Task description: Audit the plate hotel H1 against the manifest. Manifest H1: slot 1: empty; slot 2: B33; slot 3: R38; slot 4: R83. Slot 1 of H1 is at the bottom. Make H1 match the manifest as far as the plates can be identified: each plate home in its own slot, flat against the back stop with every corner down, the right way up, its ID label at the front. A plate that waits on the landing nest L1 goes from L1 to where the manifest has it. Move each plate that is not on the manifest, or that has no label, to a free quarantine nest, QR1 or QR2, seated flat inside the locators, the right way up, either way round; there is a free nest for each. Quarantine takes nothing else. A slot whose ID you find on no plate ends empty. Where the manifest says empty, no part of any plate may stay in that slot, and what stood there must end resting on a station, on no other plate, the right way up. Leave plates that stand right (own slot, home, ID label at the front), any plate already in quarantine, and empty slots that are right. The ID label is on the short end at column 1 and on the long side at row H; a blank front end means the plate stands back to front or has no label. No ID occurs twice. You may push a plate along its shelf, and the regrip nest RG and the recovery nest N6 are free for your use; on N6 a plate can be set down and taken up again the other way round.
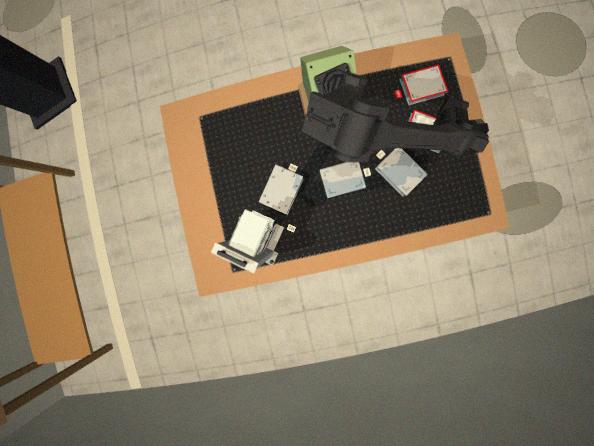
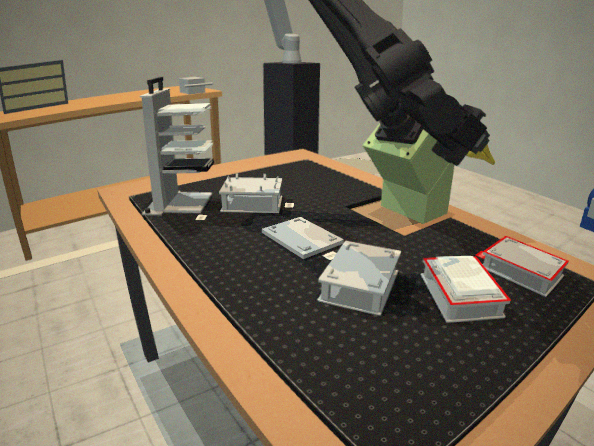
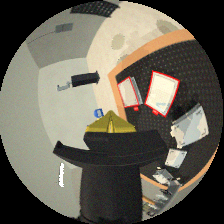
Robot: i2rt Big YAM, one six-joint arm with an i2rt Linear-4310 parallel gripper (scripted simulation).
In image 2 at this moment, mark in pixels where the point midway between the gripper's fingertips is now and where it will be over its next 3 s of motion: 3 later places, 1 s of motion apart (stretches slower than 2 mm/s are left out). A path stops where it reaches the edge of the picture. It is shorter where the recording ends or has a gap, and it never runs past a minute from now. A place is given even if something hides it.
My gripper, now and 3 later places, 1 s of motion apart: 492, 162; 447, 174; 397, 178; 353, 174
